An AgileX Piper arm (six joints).
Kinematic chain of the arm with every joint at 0, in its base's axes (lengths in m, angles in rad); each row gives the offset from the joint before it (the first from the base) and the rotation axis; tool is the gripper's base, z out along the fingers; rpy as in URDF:
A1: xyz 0 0 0.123 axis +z
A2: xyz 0 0 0 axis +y
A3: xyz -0.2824 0 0.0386 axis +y
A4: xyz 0.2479 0 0.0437 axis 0.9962 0 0.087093
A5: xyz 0 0 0 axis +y
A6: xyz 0.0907 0 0.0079 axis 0.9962 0 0.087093
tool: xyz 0 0 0 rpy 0 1.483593 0
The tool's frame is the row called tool.
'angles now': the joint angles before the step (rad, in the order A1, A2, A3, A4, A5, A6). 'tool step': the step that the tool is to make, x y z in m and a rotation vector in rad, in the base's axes. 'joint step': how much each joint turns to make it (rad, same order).
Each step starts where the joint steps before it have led.
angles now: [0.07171 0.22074 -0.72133 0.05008 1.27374 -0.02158]
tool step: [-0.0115 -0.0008 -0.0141 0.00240 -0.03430 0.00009]
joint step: [-0.00028 -0.08697 0.05070 0.00023 0.00190 -0.00025]
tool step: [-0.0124 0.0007 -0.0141 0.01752 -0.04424 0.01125]
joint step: [0.00009 -0.09715 0.04620 0.01812 0.00557 0.00011]
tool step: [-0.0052 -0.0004 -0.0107 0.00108 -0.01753 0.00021]
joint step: [0.00033 -0.05642 0.03481 -0.00029 0.00404 0.00026]
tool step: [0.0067 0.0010 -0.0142 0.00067 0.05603 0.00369]
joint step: [0.00003 0.00066 0.05545 0.00594 -0.00027 0.00002]
